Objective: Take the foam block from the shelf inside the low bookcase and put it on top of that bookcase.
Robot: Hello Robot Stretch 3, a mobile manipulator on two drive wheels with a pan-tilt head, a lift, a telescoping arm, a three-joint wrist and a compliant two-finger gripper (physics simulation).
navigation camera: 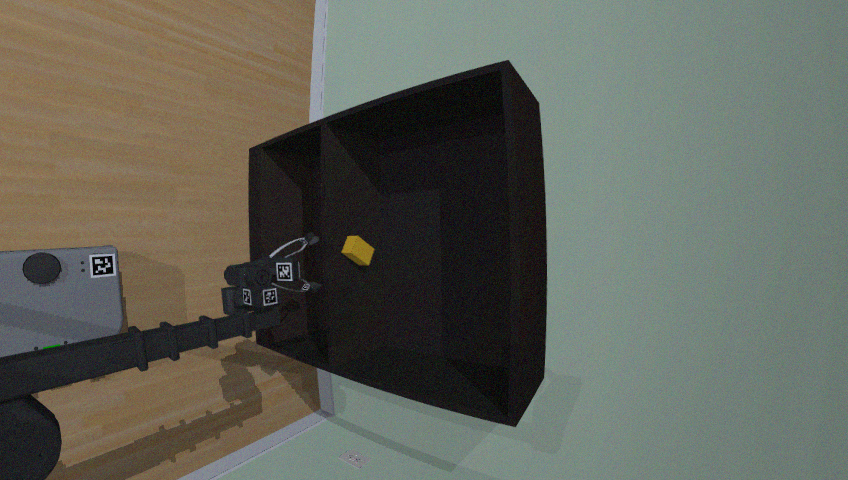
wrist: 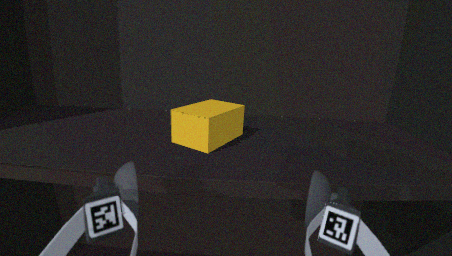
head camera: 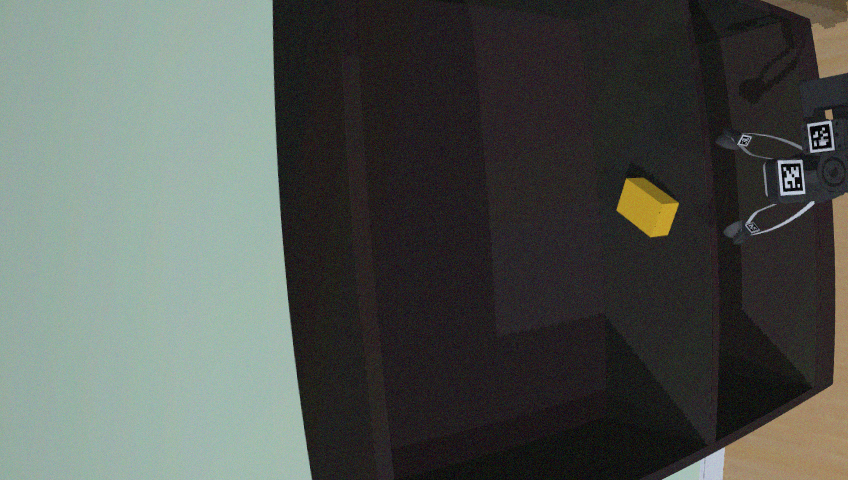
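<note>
The yellow foam block rests on the middle shelf inside the dark low bookcase. It stands turned at an angle, with a corner toward the wrist camera. My gripper is open and empty, in front of the shelf and apart from the block. In the wrist view the block is farther off than the fingertips, between their lines and slightly left of their midpoint. The head and navigation pictures are turned sideways; the bookcase top is seen nearly edge-on.
The bookcase side panels enclose the shelf, and a lower compartment lies under it. A pale green wall is behind. My telescoping arm reaches from my base over the wooden floor. A wall outlet is beside the bookcase.
</note>
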